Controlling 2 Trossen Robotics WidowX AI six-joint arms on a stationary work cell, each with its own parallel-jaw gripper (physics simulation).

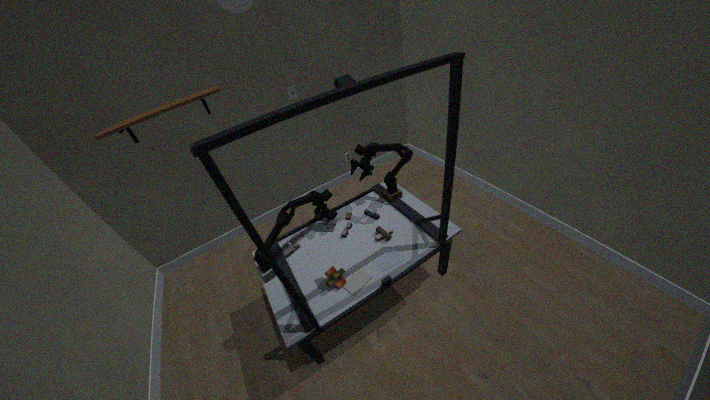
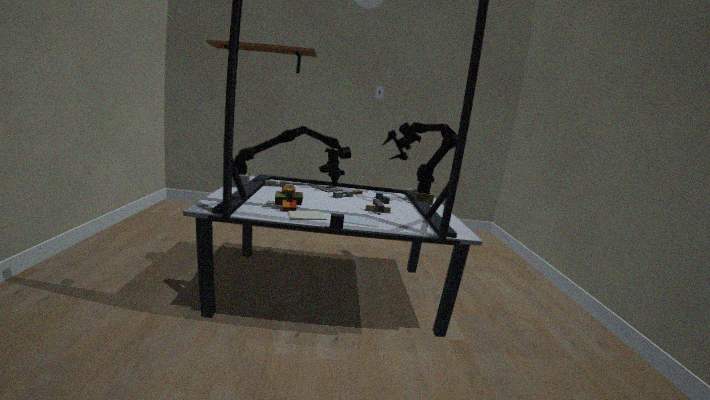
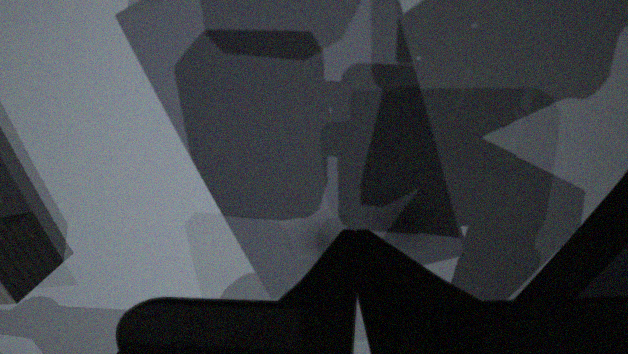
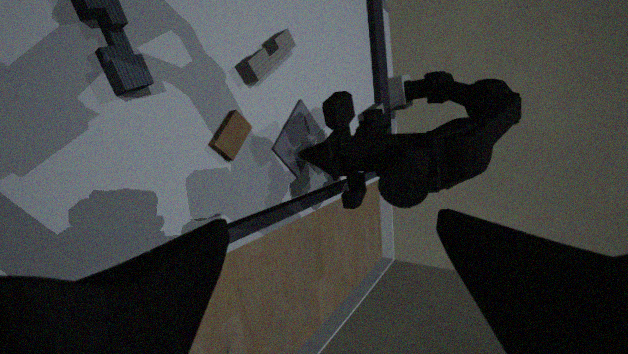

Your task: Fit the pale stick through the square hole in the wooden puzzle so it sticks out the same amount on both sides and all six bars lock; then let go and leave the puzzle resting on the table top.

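Places are measured from the left arm's base along level axes (x left, y back, z up), in millimetres.
Where they show: left gripper, fingertip midpoint: (image 1: 329, 220) (image 2: 334, 186) (image 3: 354, 242) (image 4: 300, 154); right gripper, fingertip midpoint: (image 1: 355, 178) (image 2: 385, 152) (image 4: 333, 225); left arm's base, link origin: (image 1: 266, 267) (image 2: 239, 173) (image 4: 407, 91); right arm's base, link origin: (image 1: 392, 190) (image 2: 423, 192).
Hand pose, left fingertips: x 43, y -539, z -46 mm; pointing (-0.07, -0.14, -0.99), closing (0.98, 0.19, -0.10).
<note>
Each offset is from my left fingertips to the top centre of the thing.
The orange and olive puzzle (image 1: 335, 277) (image 2: 289, 197) stands on the table top at the near left. I cannot tell which bar is the pale stick. A greyish notched bar @[dx -167, dy -20, dz +10 mm] (image 1: 346, 229) (image 2: 343, 194) (image 4: 267, 55) lies mid-table. Crossed brownish bars @[dx -392, dy -145, dz +25 mm] (image 1: 383, 233) (image 2: 378, 206) lie farther right. Another piece @[dx -9, dy +343, dz +10 mm] (image 1: 290, 248) lies near the left arm's base. My left gripper (image 1: 327, 220) (image 2: 335, 181) (image 3: 354, 242) (image 4: 300, 154) is shut, empty, pointing down low over a flat grey plate @[dx -23, dy +25, dz -13 mm] (image 3: 270, 250) (image 4: 292, 135). My right gripper (image 1: 357, 175) (image 2: 388, 151) (image 4: 333, 225) is open and empty, high above the table's far side.
An orange block @[dx -65, dy -122, dz -4 mm] (image 1: 348, 215) (image 2: 357, 192) (image 4: 231, 135) and a dark notched bar @[dx -197, dy -233, dz +10 mm] (image 1: 371, 214) (image 2: 382, 198) (image 4: 122, 70) lie right of the plate. A pale flat sheet @[dx -503, dy +203, dz -14 mm] (image 1: 357, 282) (image 2: 307, 215) lies beside the puzzle. A black frame (image 1: 452, 130) (image 2: 230, 115) stands over the table.
</note>
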